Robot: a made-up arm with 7 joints.
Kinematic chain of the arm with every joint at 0, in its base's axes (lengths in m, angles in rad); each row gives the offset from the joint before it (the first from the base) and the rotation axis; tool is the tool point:
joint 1: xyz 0 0 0.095 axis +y
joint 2: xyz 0.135 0 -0.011 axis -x
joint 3: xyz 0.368 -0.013 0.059 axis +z
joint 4: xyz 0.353 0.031 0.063 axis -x
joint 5: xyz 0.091 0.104 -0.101 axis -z
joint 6: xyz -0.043 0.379 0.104 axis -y
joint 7: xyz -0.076 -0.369 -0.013 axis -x
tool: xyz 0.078 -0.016 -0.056
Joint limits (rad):
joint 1: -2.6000..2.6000
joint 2: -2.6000..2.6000
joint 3: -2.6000..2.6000
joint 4: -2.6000..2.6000
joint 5: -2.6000..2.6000
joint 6: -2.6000..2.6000
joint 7: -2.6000..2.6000
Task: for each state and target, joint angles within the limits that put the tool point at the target. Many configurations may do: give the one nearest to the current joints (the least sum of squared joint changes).
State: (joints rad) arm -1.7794 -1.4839 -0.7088 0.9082 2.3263 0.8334 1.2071
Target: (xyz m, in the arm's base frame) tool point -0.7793 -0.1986 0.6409
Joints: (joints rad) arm -2.6000 -0.7249 -0.7812 0.1940 2.3910 0.8601 1.3995
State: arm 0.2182 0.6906 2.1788 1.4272 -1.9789 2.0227 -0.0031
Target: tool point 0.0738 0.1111 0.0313
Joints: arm 0.0247 0.6046 2.6000 1.2448 -2.0114 2.0774 -0.1299
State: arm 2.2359 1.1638 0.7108 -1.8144 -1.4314 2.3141 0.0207
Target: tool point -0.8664 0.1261 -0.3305
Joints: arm 2.4437 1.8949 0.5136 -2.0260 -1.4565 2.3779 0.3383
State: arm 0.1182 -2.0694 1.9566 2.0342 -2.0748 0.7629 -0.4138
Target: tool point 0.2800 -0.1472 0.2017
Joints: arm 0.4872 -2.0005 2.4766 1.8803 -2.0732 0.8748 -0.4873
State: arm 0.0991 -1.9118 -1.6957 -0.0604 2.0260 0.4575 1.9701
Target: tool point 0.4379 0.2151 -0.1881
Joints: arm -0.3421 -2.3058 -2.4091 0.1919 1.9488 0.4355 1.8505
